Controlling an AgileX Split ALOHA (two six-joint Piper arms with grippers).
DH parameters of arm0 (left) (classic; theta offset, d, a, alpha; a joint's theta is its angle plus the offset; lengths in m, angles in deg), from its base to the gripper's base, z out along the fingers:
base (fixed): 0 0 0 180
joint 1: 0 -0.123 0 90
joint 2: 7.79 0 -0.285 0
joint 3: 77.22 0 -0.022 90
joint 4: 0 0.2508 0 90
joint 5: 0 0 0.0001 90
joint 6: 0 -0.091 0 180
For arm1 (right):
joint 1: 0 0.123 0 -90
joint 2: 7.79 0 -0.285 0
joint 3: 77.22 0 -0.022 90
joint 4: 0 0.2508 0 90
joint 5: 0 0 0.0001 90
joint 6: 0 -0.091 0 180
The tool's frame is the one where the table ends.
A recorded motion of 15 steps. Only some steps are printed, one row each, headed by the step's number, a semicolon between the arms.
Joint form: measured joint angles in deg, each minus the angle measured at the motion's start. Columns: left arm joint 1, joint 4, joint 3, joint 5, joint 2, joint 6; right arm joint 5, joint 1, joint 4, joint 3, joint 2, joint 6.
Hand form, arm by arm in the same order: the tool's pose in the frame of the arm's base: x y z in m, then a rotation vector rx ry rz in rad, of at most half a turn. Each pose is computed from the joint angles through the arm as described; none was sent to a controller.
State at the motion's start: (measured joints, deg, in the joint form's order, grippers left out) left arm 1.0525 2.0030 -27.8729 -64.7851 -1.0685 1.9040; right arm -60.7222 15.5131 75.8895 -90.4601 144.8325 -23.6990
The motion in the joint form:
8: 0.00 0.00 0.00 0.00 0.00 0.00; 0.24 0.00 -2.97 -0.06 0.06 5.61
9: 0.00 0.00 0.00 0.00 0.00 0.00; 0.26 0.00 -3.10 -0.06 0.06 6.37
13: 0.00 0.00 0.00 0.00 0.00 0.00; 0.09 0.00 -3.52 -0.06 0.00 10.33
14: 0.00 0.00 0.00 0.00 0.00 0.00; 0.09 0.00 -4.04 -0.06 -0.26 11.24
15: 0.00 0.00 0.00 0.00 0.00 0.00; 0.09 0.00 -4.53 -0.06 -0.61 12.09
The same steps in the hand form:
8: -0.0091 0.0030 0.2679 -0.0189 2.1087 0.0114; 0.4082 0.1919 0.0286 -1.0678 -2.1165 -1.0783
9: -0.0091 0.0030 0.2679 -0.0189 2.1087 0.0114; 0.4081 0.1918 0.0285 -1.0540 -2.1285 -1.0826
13: -0.0091 0.0030 0.2679 -0.0189 2.1087 0.0114; 0.4076 0.1916 0.0287 -0.9788 -2.1838 -1.1093
14: -0.0091 0.0030 0.2679 -0.0189 2.1087 0.0114; 0.4076 0.1914 0.0303 -0.9546 -2.2050 -1.1132
15: -0.0091 0.0030 0.2679 -0.0189 2.1087 0.0114; 0.4077 0.1912 0.0326 -0.9307 -2.2258 -1.1183

